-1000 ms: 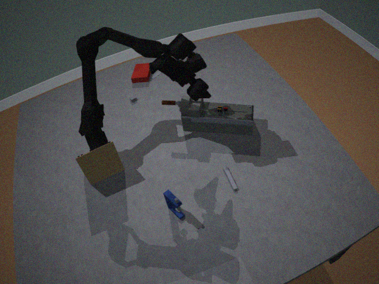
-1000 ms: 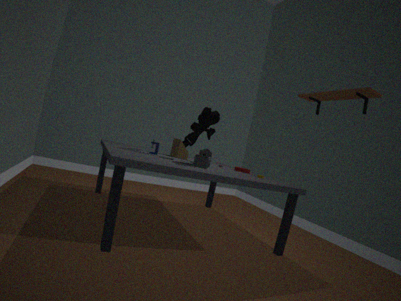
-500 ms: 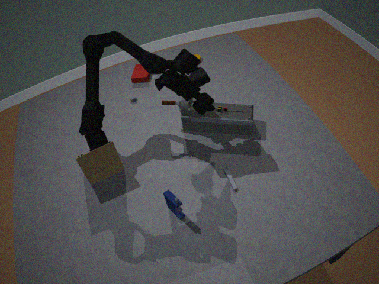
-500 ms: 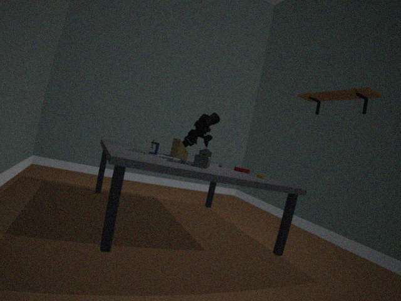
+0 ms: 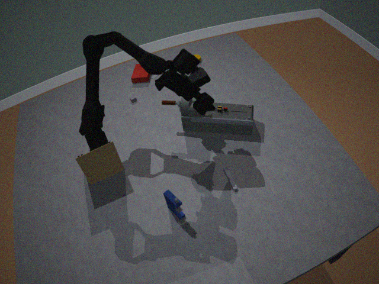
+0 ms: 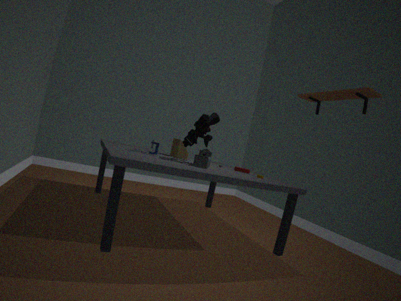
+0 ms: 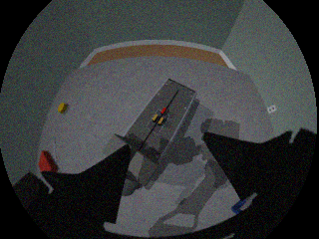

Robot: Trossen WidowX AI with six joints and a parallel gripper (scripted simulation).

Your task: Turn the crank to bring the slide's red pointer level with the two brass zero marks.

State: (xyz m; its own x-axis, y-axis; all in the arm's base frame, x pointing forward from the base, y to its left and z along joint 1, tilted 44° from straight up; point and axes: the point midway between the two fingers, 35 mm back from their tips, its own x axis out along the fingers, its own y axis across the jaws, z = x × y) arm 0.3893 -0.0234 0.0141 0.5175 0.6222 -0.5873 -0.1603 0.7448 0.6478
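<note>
Right now the brown crank handle is 120 mm behind my gripper tip, 90 mm to the left of it and 30 mm below it. From my gripper tip the other things lie so: grey bar (20 mm behind, 230 mm to the right, 140 mm below); blue clamp-like part (230 mm behind, 270 mm to the right, 90 mm below); red pointer (70 mm ahead, 60 mm below).
</note>
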